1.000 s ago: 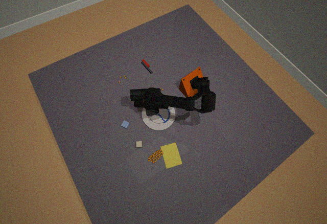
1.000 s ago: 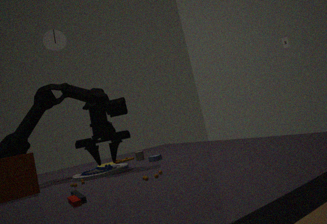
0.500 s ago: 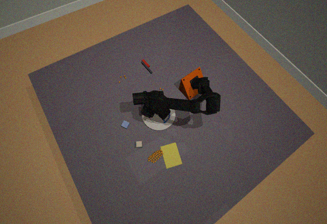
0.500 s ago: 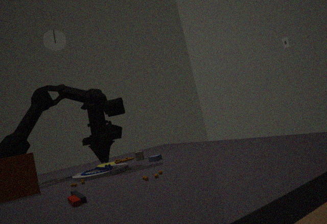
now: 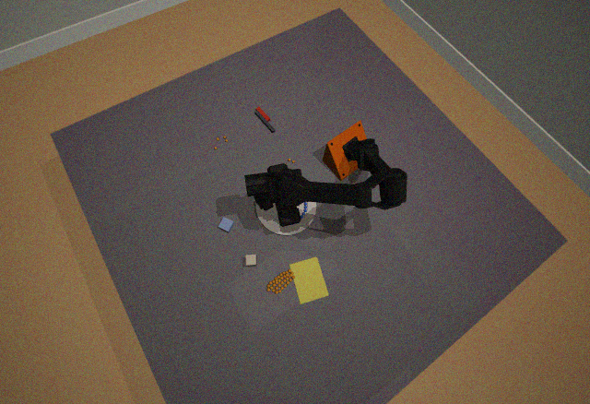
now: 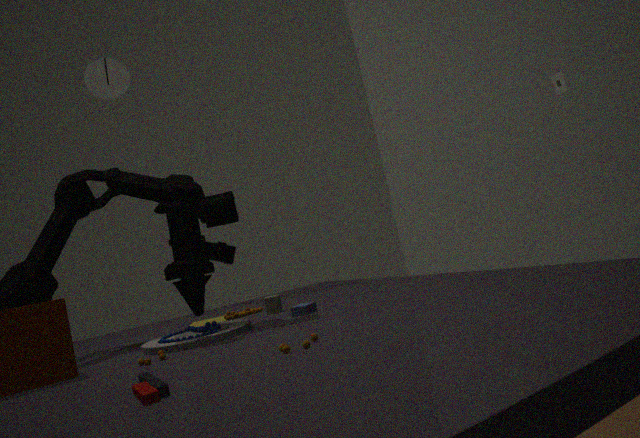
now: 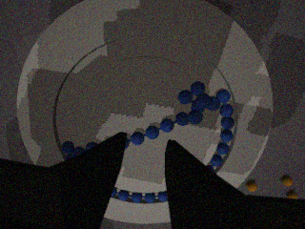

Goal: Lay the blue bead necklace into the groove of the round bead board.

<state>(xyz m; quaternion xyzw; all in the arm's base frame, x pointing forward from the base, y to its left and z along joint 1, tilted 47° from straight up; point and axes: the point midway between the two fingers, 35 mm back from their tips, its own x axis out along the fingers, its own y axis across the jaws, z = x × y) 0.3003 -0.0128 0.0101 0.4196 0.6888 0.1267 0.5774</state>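
Now: gripper tip 10 mm past the round white bead board and 30 mm above it. Also, from my gripper tip: cream cube 190 mm ahead, 80 mm to the left, 20 mm below; yellow sheet 80 mm ahead, 230 mm to the left, 40 mm below; light blue cube 180 mm ahead, 70 mm to the right, 30 mm below.
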